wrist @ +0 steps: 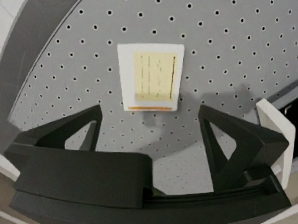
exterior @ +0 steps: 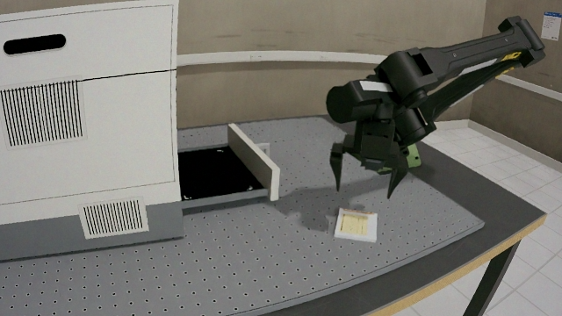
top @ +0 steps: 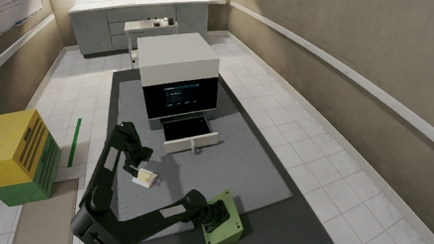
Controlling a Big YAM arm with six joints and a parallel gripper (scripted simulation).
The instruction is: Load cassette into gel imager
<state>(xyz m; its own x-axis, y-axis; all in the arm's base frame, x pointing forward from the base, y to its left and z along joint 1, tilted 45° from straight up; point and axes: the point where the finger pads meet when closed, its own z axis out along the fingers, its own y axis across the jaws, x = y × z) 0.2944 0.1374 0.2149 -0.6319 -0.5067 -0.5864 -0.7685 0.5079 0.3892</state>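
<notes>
My hand is 1 cm to the left of the cassette and 8 cm above it. The rest, counted from my hand: imager drawer (23 cm ahead, 27 cm to the right, 3 cm below).
</notes>
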